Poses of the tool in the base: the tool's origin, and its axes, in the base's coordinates. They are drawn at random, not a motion.
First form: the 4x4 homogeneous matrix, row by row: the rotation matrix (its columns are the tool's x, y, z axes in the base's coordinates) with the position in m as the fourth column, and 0 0 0 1 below. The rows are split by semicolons.
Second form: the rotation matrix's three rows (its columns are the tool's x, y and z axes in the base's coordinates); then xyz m. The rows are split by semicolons. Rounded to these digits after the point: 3 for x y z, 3 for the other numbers.
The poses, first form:
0.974, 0.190, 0.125, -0.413; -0.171, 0.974, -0.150, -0.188; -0.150, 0.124, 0.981, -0.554; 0, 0, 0, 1
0.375, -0.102, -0.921, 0.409; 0.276, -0.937, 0.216, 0.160; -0.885, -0.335, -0.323, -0.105; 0, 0, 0, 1
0.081, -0.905, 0.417, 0.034; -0.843, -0.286, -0.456, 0.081; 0.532, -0.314, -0.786, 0.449; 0, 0, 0, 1
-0.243, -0.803, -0.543, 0.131; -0.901, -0.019, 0.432, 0.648; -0.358, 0.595, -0.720, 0.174; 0, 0, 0, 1
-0.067, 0.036, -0.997, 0.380; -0.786, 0.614, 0.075, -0.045; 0.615, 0.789, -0.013, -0.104; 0, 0, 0, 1
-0.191, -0.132, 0.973, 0.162; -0.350, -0.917, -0.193, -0.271; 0.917, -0.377, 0.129, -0.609; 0, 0, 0, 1
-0.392, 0.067, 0.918, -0.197; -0.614, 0.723, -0.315, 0.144; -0.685, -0.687, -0.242, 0.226; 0, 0, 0, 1
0.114, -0.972, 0.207, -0.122; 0.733, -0.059, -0.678, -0.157; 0.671, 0.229, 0.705, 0.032; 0, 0, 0, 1
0.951, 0.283, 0.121, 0.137; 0.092, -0.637, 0.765, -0.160; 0.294, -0.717, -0.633, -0.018; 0, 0, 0, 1
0.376, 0.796, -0.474, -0.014; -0.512, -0.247, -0.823, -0.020; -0.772, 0.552, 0.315, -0.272; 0, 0, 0, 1
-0.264, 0.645, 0.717, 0.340; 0.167, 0.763, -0.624, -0.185; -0.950, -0.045, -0.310, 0.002; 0, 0, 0, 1
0.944, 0.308, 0.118, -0.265; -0.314, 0.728, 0.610, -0.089; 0.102, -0.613, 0.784, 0.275; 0, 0, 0, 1
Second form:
0.974, 0.190, 0.125; -0.171, 0.974, -0.150; -0.150, 0.124, 0.981; -0.413, -0.188, -0.554
0.375, -0.102, -0.921; 0.276, -0.937, 0.216; -0.885, -0.335, -0.323; 0.409, 0.160, -0.105
0.081, -0.905, 0.417; -0.843, -0.286, -0.456; 0.532, -0.314, -0.786; 0.034, 0.081, 0.449
-0.243, -0.803, -0.543; -0.901, -0.019, 0.432; -0.358, 0.595, -0.720; 0.131, 0.648, 0.174
-0.067, 0.036, -0.997; -0.786, 0.614, 0.075; 0.615, 0.789, -0.013; 0.380, -0.045, -0.104
-0.191, -0.132, 0.973; -0.350, -0.917, -0.193; 0.917, -0.377, 0.129; 0.162, -0.271, -0.609
-0.392, 0.067, 0.918; -0.614, 0.723, -0.315; -0.685, -0.687, -0.242; -0.197, 0.144, 0.226
0.114, -0.972, 0.207; 0.733, -0.059, -0.678; 0.671, 0.229, 0.705; -0.122, -0.157, 0.032
0.951, 0.283, 0.121; 0.092, -0.637, 0.765; 0.294, -0.717, -0.633; 0.137, -0.160, -0.018
0.376, 0.796, -0.474; -0.512, -0.247, -0.823; -0.772, 0.552, 0.315; -0.014, -0.020, -0.272
-0.264, 0.645, 0.717; 0.167, 0.763, -0.624; -0.950, -0.045, -0.310; 0.340, -0.185, 0.002
0.944, 0.308, 0.118; -0.314, 0.728, 0.610; 0.102, -0.613, 0.784; -0.265, -0.089, 0.275

